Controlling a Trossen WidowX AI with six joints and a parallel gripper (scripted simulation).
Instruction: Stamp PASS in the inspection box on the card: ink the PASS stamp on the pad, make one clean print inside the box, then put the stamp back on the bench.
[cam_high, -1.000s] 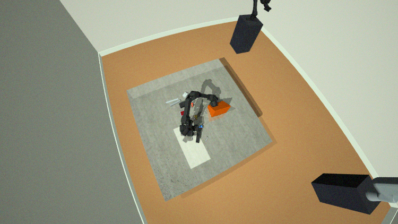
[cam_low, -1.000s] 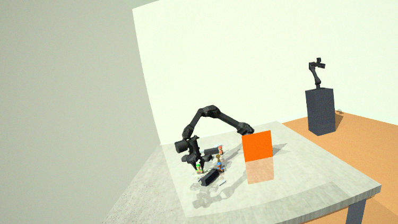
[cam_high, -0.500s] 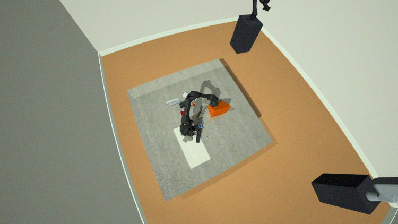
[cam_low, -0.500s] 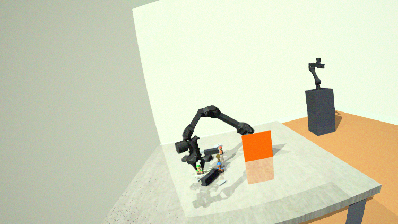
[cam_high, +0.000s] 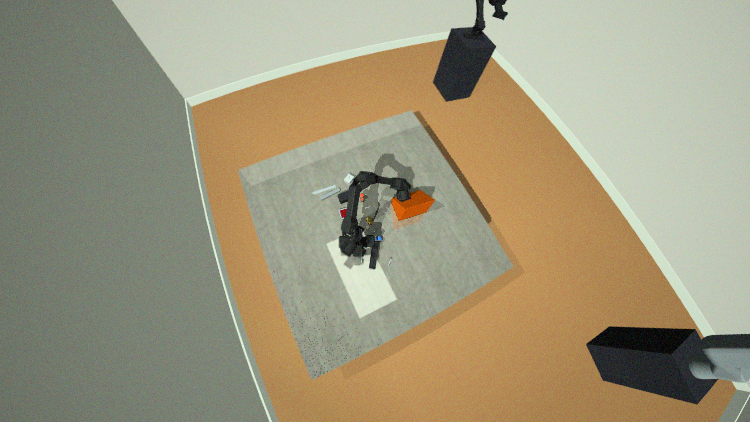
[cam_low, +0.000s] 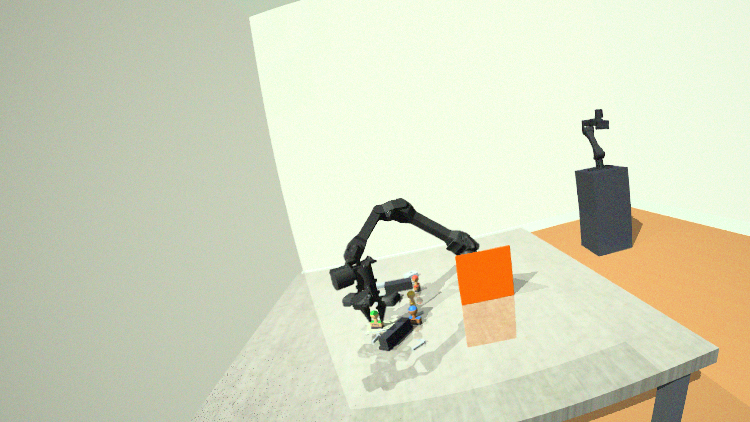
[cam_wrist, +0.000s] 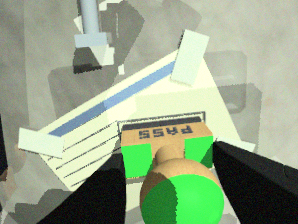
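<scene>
Now: the green-knobbed stamp right at my gripper tip. Also, from my gripper tip: long black block: 70 mm behind, 90 mm to the left, 10 mm below; then blue stamp: 130 mm behind, 10 mm to the left; then pale card: 10 mm behind, 20 mm below.
</scene>
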